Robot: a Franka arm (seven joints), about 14 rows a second.
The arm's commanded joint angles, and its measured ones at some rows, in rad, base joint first. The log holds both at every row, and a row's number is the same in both.
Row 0, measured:
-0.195, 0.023, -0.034, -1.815, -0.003, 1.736, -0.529
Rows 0 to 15, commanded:
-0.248, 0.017, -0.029, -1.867, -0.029, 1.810, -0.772
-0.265, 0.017, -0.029, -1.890, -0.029, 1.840, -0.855
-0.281, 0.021, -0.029, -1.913, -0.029, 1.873, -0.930
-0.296, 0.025, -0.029, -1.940, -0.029, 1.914, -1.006
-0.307, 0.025, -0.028, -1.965, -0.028, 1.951, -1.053
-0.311, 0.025, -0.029, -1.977, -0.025, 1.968, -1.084
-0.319, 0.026, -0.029, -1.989, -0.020, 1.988, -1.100
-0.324, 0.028, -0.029, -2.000, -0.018, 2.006, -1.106
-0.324, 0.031, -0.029, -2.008, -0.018, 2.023, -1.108
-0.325, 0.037, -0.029, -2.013, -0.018, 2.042, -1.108
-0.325, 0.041, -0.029, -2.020, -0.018, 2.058, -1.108
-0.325, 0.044, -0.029, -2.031, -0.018, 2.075, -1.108
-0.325, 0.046, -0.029, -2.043, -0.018, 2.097, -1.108
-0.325, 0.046, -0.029, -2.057, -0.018, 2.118, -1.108
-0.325, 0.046, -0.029, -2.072, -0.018, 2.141, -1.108
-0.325, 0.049, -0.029, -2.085, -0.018, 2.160, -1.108
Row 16, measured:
-0.314, 0.055, -0.035, -2.046, -0.009, 2.103, -1.092
